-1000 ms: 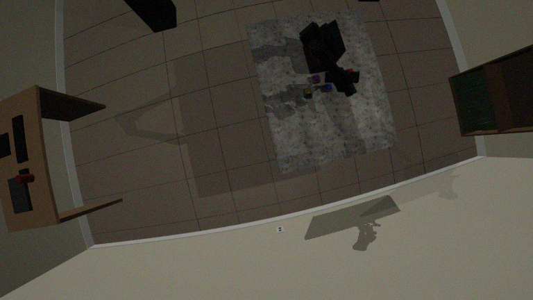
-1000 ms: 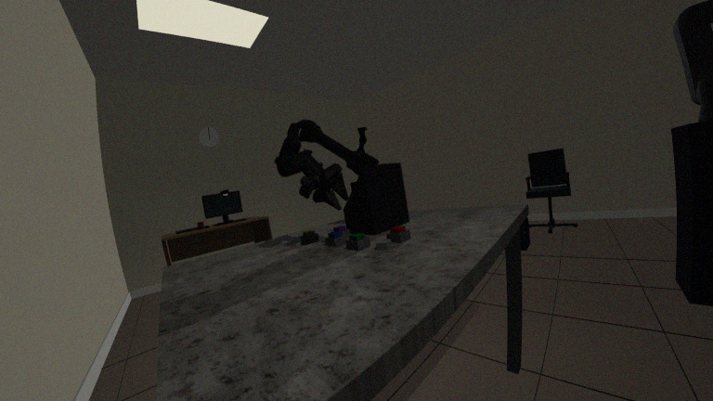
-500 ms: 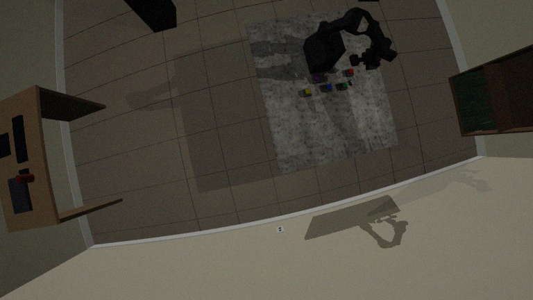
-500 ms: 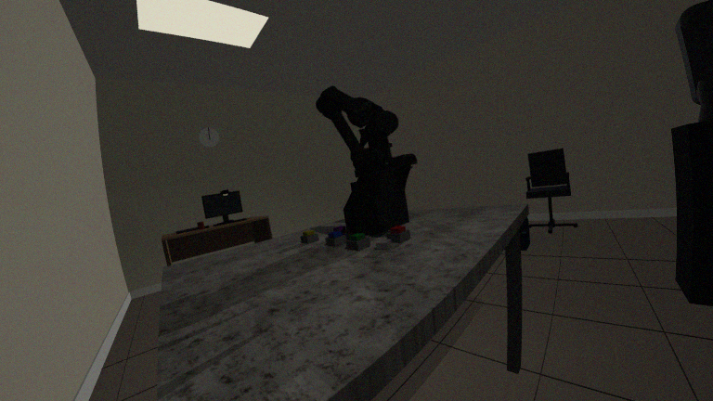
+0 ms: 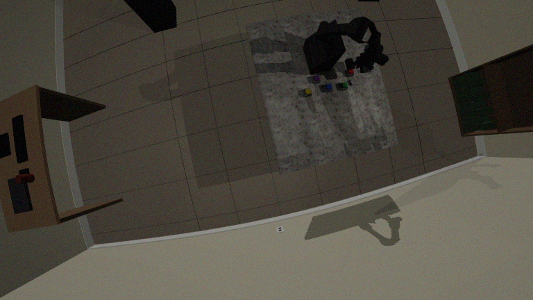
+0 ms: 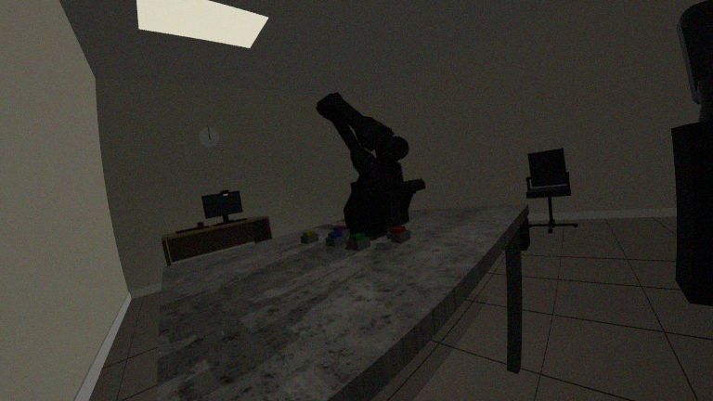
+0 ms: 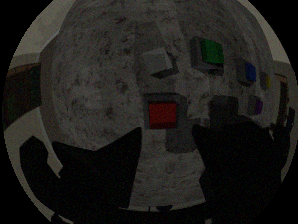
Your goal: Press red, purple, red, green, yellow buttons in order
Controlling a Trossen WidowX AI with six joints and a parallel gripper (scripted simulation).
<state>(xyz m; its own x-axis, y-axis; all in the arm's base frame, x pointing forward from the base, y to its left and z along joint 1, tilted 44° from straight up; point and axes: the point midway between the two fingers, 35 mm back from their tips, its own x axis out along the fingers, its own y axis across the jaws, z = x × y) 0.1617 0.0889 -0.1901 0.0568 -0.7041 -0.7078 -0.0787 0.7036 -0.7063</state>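
The red button is 30 mm below my gripper tip. Also, from my gripper tip: green button: 100 mm ahead, 70 mm to the right, 30 mm below; blue button: 100 mm ahead, 180 mm to the right, 30 mm below; light grey block: 70 mm ahead, 10 mm to the left, 50 mm below.
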